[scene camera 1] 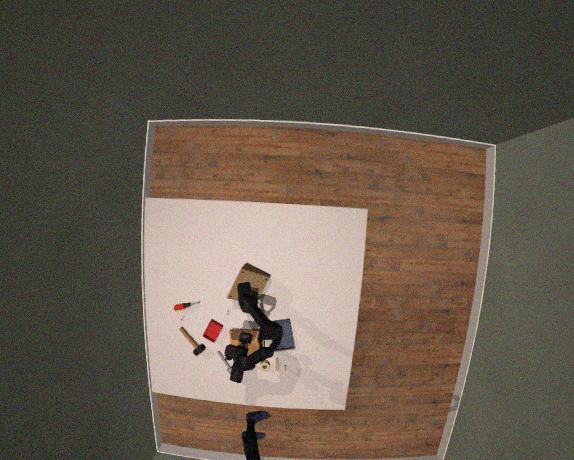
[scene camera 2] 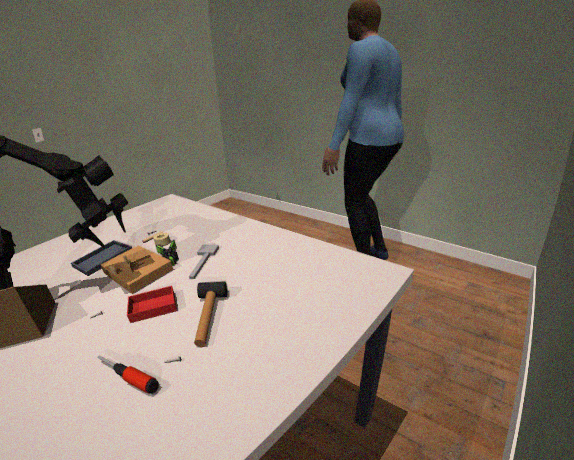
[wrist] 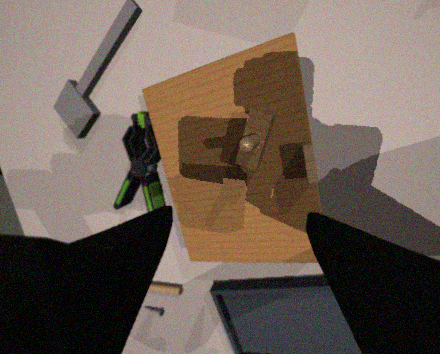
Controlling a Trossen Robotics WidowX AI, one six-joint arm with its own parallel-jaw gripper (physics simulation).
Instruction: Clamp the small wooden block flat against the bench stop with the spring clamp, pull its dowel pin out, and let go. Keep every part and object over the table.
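Where they show: gripper, fingertip midpoint: (scene camera 1: pixel 244 347) (scene camera 2: pixel 115 239) (wrist: pixel 239 217); arm's base, link origin: (scene camera 1: pixel 243 288).
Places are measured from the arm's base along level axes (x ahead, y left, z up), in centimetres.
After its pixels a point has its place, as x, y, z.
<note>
The wooden bench board (scene camera 2: pixel 150 271) @(38.0, -9.6, -8.9) (wrist: pixel 215 247) @(39.8, 8.4, -8.9) lies on the table, much of it in the arm's shadow. The small wooden block (wrist: pixel 264 125) @(32.9, -4.0, -6.7) is on it, a rounded dowel pin (wrist: pixel 248 142) @(33.7, -3.1, -4.2) standing in the block. A paler raised piece (wrist: pixel 311 162) @(29.8, -0.8, -6.9) is at the board's right edge in the wrist view; I cannot tell for sure that it is the bench stop. The green and black spring clamp (scene camera 2: pixel 171 251) @(49.3, -2.4, -9.9) (wrist: pixel 142 167) @(48.0, -1.1, -9.7) is beside the board's left edge in the wrist view, apart from the block. My gripper (scene camera 2: pixel 114 238) @(33.6, 0.4, 0.2) (wrist: pixel 239 217) @(33.6, 0.4, 0.2) is open and empty above the board.
A blue tray (scene camera 1: pixel 286 335) @(32.2, 23.0, -11.8) (scene camera 2: pixel 100 258) @(31.3, 20.6, -11.8) (wrist: pixel 290 317) @(32.7, 19.6, -11.8) lies close to the board. A red tray (scene camera 1: pixel 213 330) @(32.0, -21.1, -11.8) (scene camera 2: pixel 152 303) @(32.3, -19.7, -11.8), a mallet (scene camera 2: pixel 205 315) @(37.3, -37.3, -9.4), a grey tool (scene camera 2: pixel 201 262) @(52.3, -14.8, -11.1) (wrist: pixel 107 50) @(50.6, -15.0, -11.1), a screwdriver (scene camera 2: pixel 137 378) @(17.6, -41.9, -9.2), a tape roll (scene camera 2: pixel 161 239) @(51.3, 8.1, -9.4) and screws are around. A person (scene camera 2: pixel 375 90) stands beyond the table.
</note>
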